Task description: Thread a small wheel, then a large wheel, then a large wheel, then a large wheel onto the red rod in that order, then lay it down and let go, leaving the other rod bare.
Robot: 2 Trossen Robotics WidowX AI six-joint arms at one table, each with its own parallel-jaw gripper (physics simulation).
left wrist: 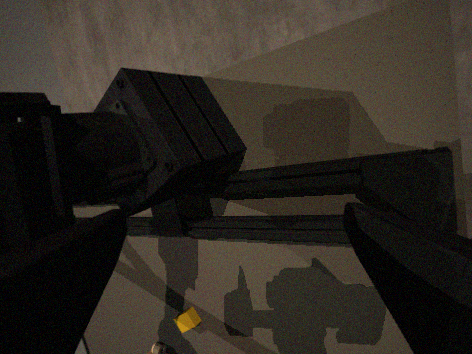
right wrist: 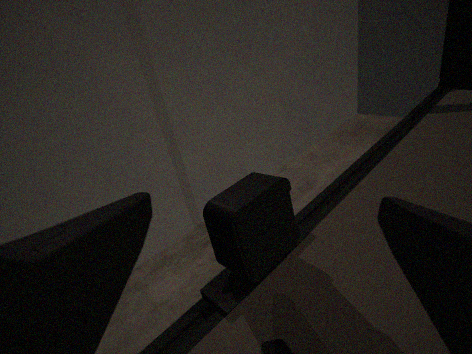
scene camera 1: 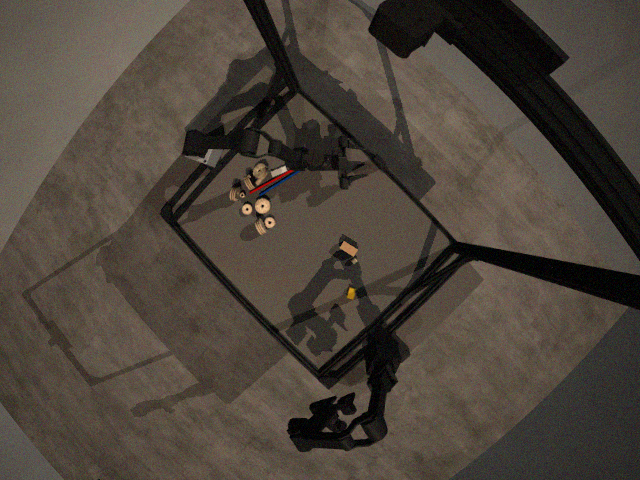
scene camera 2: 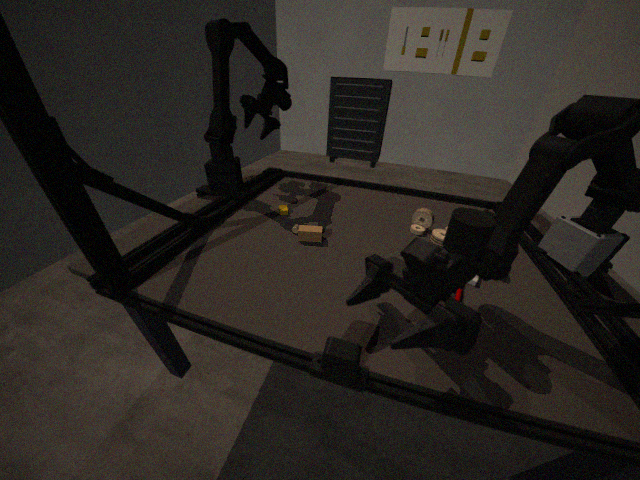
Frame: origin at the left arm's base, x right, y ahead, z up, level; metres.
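Seen in the pictures: left gripper, between the fingertips: [left wrist: 236, 216] [scene camera 1: 345, 395] [scene camera 2: 253, 134]; right gripper, between the fingertips: [right wrist: 265, 205] [scene camera 1: 368, 162] [scene camera 2: 366, 322]; left arm's base, origin of its link: [left wrist: 122, 149] [scene camera 1: 384, 367] [scene camera 2: 222, 160]; right arm's base, origin of its link: [scene camera 1: 200, 147] [scene camera 2: 592, 226].
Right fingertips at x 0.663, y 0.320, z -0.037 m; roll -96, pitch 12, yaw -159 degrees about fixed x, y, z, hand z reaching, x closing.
Offsets run from my right fingertips to a thing's top centre. "*": to the spot under its first point.
The red rod @[dy +0.290, dx -0.149, dz -0.061 m] [scene camera 1: 268, 182] [scene camera 2: 459, 294] and the blue rod @[dy +0.283, dx -0.171, dz -0.061 m] [scene camera 1: 279, 183] lie side by side in scene camera 1, their upper right ends hidden under the right arm. No wheel shows on their visible lengths. A large wheel @[dy +0.312, dx -0.277, dz -0.050 m] [scene camera 1: 262, 205] and two small wheels @[dy +0.367, dx -0.309, dz -0.058 m] [scene camera 1: 247, 209] @[dy +0.266, dx -0.327, dz -0.058 m] [scene camera 1: 269, 222] lie near their lower left ends, with several others around, some on edge. My right gripper [scene camera 1: 362, 161] [scene camera 2: 371, 324] [right wrist: 265, 205] is open and empty, raised beyond the rods' upper right ends. My left gripper [scene camera 1: 347, 413] [scene camera 2: 254, 132] [left wrist: 236, 216] is open and empty, raised far from the rods and outside the table frame.
A wooden block @[dy -0.043, dx -0.312, dz -0.041 m] [scene camera 1: 348, 248] [scene camera 2: 310, 233] and a yellow block @[dy -0.112, dx -0.465, dz -0.056 m] [scene camera 1: 351, 293] [scene camera 2: 283, 210] [left wrist: 188, 320] lie apart from the wheels. A white block @[dy +0.302, dx -0.135, dz -0.059 m] [scene camera 1: 278, 170] lies close beside the red rod. A black frame [scene camera 1: 223, 276] edges the table, with a dark box @[* dy -0.037, dx +0.030, dz -0.017 m] [scene camera 2: 342, 353] [right wrist: 250, 225] on one rail.
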